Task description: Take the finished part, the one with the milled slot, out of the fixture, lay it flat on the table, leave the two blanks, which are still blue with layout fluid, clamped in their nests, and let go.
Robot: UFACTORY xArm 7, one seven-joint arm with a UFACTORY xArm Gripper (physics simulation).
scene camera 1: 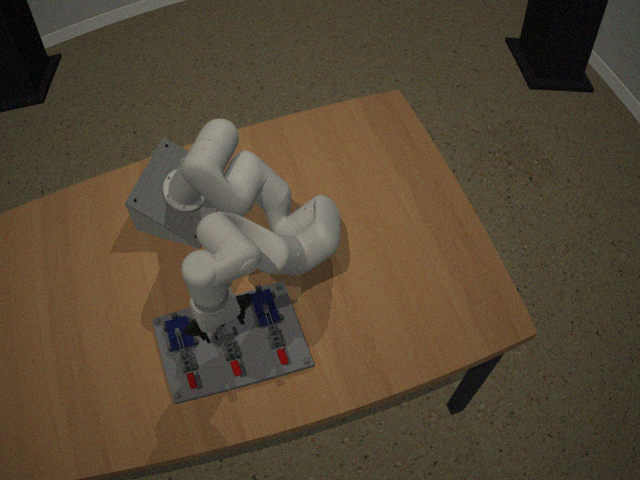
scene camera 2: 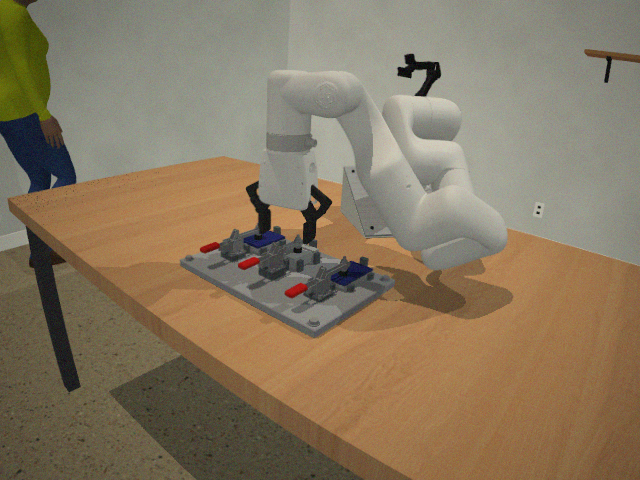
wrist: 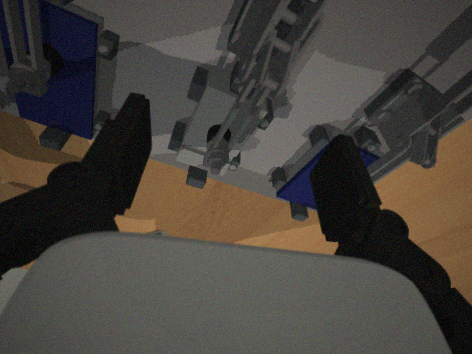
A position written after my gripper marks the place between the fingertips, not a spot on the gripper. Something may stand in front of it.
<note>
In view: my gripper (scene camera 2: 286, 236), a blue blank (wrist: 298, 189), a finished part (wrist: 216, 101) and a grey fixture plate (scene camera 1: 258, 362).
My gripper is seen too in the wrist view (wrist: 240, 139). The grey fixture plate shows as well in scene camera 2 (scene camera 2: 269, 296) and in the wrist view (wrist: 353, 58).
</note>
